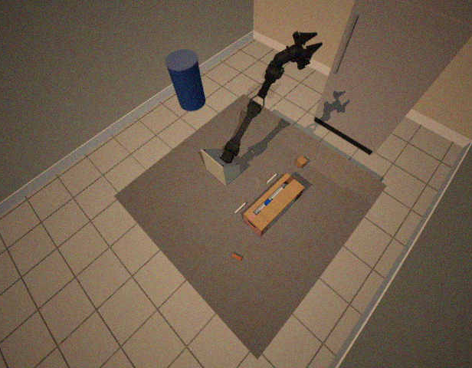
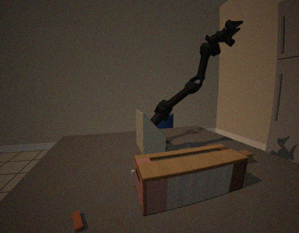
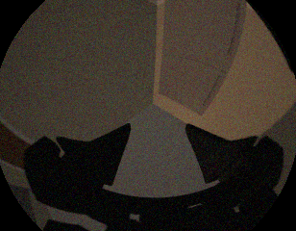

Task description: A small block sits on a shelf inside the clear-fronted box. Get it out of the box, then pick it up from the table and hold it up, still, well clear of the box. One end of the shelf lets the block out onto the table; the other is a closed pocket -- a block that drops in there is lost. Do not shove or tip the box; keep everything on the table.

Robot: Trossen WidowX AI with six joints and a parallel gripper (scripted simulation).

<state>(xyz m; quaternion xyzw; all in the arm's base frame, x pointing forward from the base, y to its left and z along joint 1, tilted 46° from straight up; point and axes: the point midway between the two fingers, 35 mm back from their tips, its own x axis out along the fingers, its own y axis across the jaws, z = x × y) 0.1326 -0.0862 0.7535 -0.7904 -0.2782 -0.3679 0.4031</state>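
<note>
My gripper tip is now 19 cm short of the blue block, 52 cm to the left of it and 68 cm above it. Round my gripper tip: tan cube (16 cm ahead, 11 cm to the right, 74 cm below).
</note>
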